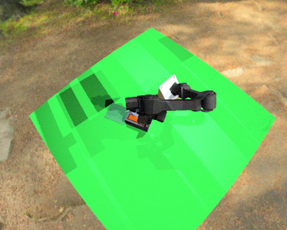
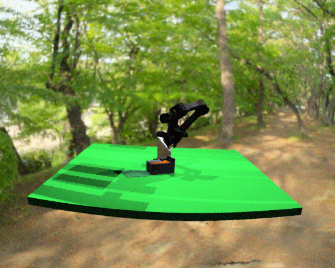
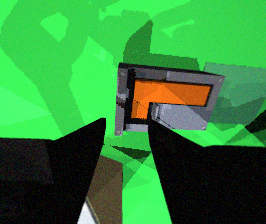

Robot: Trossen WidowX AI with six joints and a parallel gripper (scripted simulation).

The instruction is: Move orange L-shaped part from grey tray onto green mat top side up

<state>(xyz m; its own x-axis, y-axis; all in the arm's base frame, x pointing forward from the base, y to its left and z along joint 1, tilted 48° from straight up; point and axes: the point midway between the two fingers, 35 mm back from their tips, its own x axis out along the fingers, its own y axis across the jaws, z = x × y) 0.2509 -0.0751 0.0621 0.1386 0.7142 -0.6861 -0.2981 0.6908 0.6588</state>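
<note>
The orange L-shaped part is 1 cm ahead of my gripper tip, 5 cm to the right of it and 10 cm below it. The rest, counted from my gripper tip: pale green mat: 6 cm ahead, 21 cm to the right, 16 cm below.
</note>
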